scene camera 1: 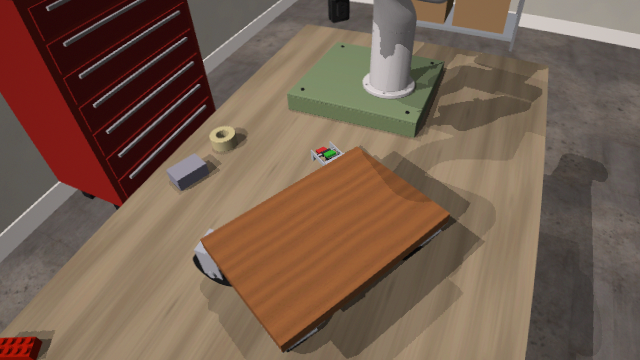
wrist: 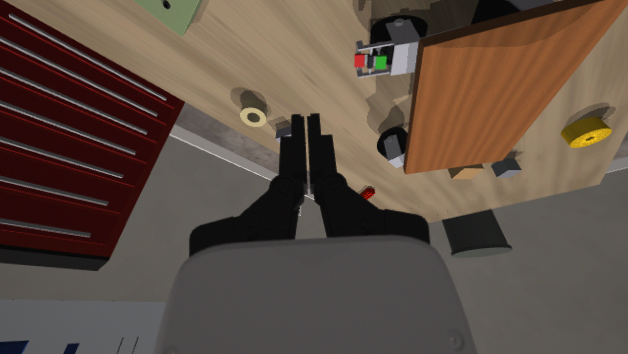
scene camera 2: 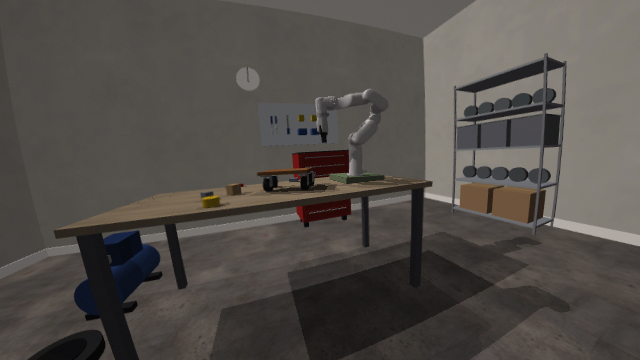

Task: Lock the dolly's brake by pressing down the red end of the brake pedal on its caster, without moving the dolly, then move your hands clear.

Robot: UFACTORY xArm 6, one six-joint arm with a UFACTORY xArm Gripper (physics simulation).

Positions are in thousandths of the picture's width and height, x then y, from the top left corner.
dolly: scene camera 1 462, 721; wrist 760, 253; scene camera 2 420, 512
